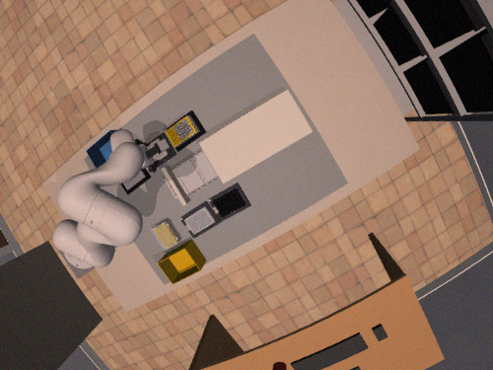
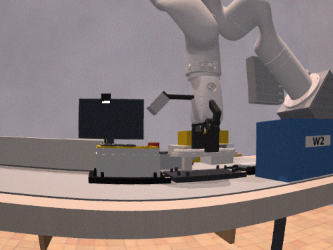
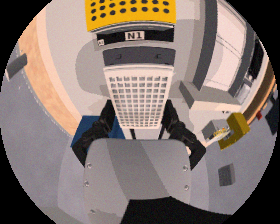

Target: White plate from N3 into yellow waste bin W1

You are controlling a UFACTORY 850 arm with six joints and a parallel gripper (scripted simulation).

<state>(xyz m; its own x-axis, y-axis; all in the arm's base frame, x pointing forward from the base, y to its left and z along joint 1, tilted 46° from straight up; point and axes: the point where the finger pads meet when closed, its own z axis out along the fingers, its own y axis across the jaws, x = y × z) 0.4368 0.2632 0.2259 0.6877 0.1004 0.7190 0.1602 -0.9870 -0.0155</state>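
Now: the yellow bin W1 6 cm behind my hand, 54 cm to the right of it and 3 cm below it. Round my hand: yellow tip box: 16 cm ahead, 4 cm to the left, 1 cm below; then white plate: 1 cm below; then drawer: 15 cm ahead, 15 cm to the right, 4 cm below.
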